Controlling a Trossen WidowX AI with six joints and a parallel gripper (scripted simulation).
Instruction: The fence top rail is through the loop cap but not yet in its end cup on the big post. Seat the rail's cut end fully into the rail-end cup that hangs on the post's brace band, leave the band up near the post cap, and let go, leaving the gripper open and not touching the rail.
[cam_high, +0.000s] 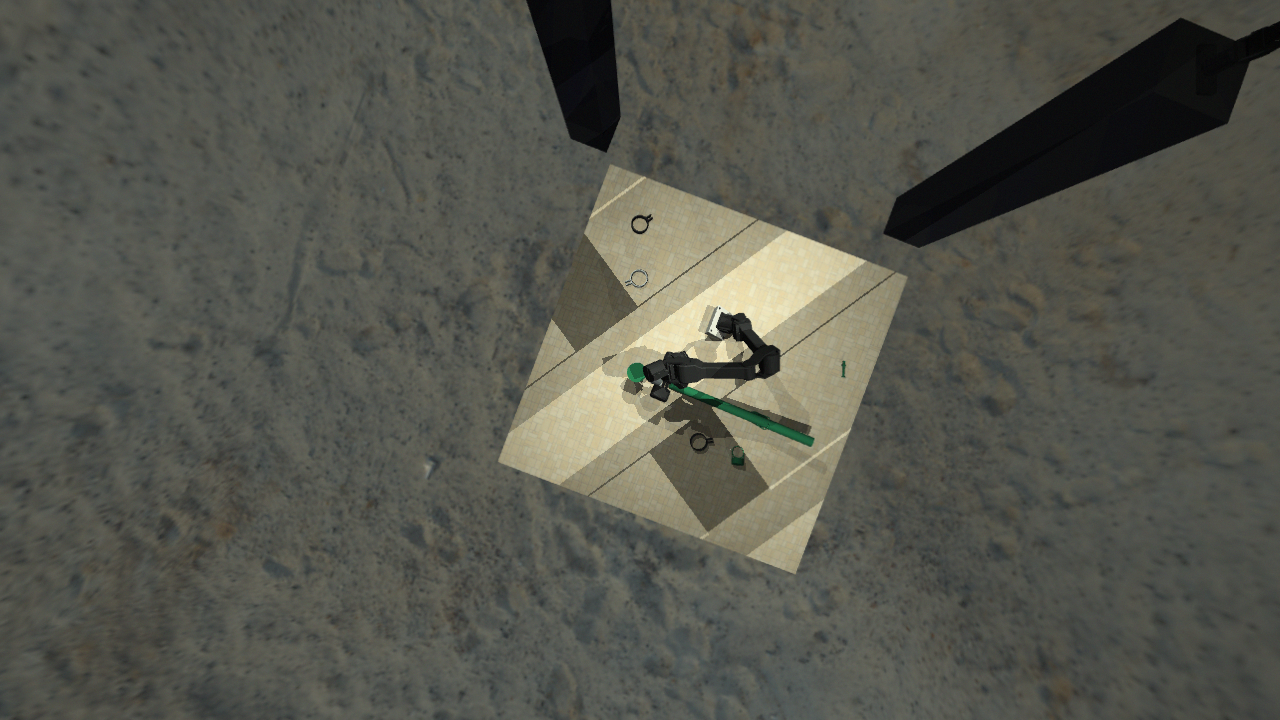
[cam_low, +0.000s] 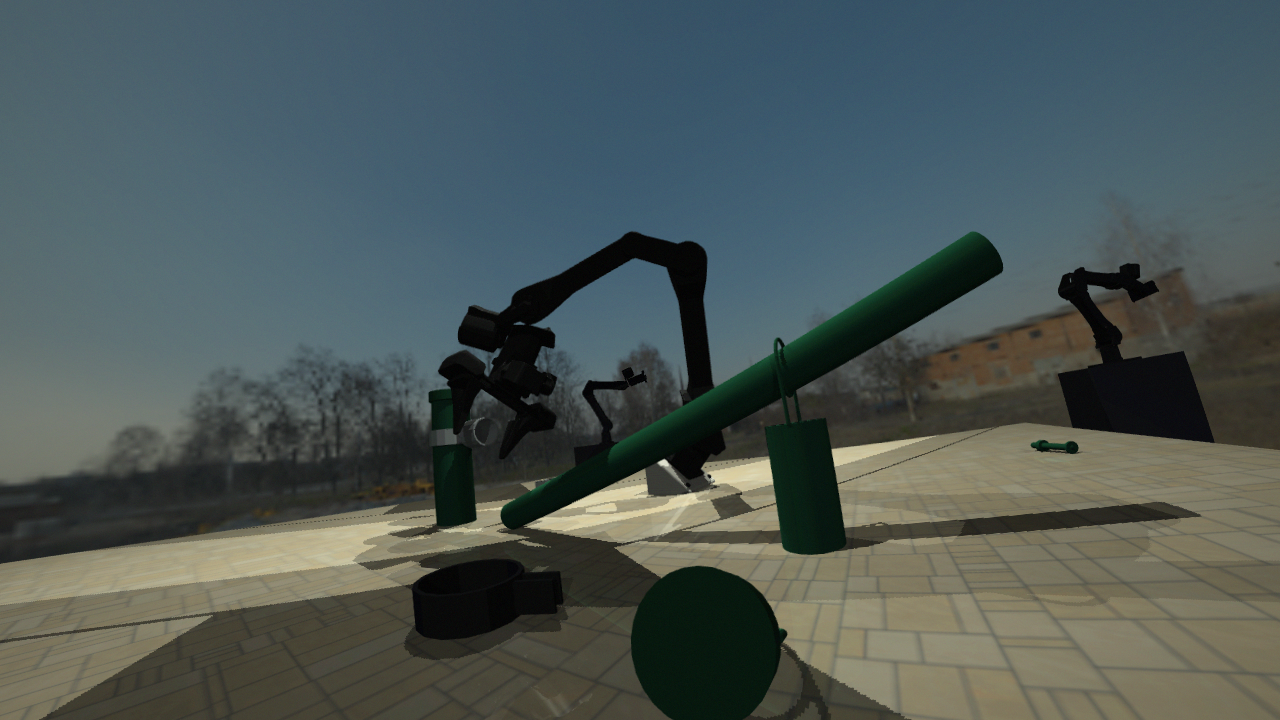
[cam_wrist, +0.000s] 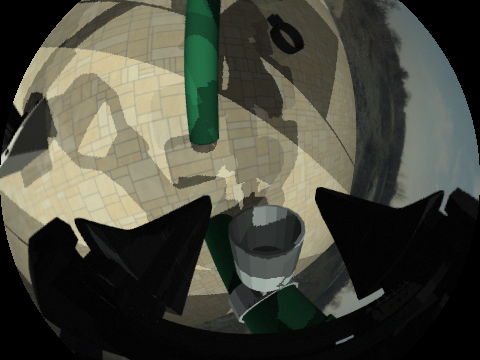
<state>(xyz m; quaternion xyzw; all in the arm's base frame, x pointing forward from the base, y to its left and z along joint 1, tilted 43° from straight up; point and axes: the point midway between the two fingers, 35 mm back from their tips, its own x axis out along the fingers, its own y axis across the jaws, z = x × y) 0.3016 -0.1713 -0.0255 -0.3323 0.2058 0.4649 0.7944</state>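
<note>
My gripper tip is now 4 cm to the left of the rail-end cup, 2 cm below it and 1 cm past it. From my gripper tip the other things lie so: green bolt 68 cm to the left, 32 cm behind, 10 cm below; short green post 41 cm to the left, 1 cm below, 1 cm behind.
</note>
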